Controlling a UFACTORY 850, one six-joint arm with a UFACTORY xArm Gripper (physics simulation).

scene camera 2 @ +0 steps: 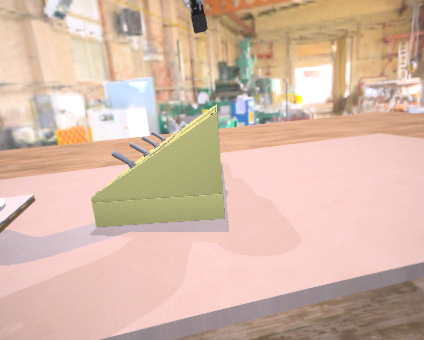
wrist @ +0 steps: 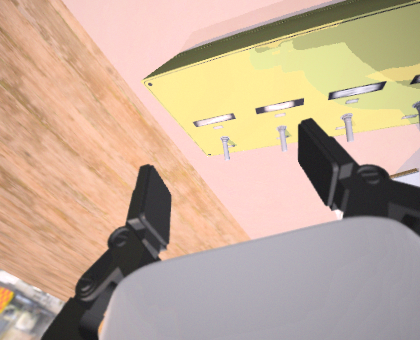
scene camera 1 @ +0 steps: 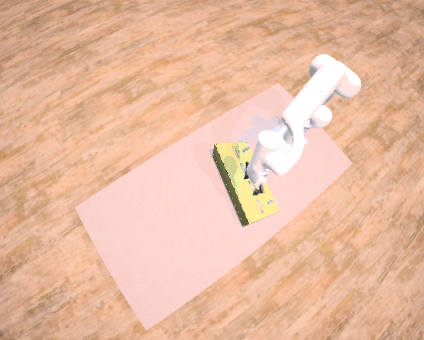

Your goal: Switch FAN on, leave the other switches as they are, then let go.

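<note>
A yellow-green wedge-shaped switch box (scene camera 1: 237,187) (scene camera 2: 170,180) (wrist: 185,95) stands on the pink mat, with a row of grey toggle levers on its sloped face. Levers show in the wrist view: the leftmost lever (wrist: 226,148), a second lever (wrist: 283,139), a third lever (wrist: 349,128) and part of another at the right edge. The label plates are unreadable, so I cannot tell which lever is FAN. My gripper (scene camera 1: 252,180) (wrist: 227,160) is open and empty, above the box and apart from the levers. In scene camera 2 a black finger shows high above the box.
The pink mat (scene camera 1: 165,225) (scene camera 2: 325,200) (wrist: 110,25) lies under the box, with wooden surface around it. The white arm (scene camera 1: 310,100) reaches in from the upper right. A pale flat plate (scene camera 2: 12,209) shows at the left edge of scene camera 2.
</note>
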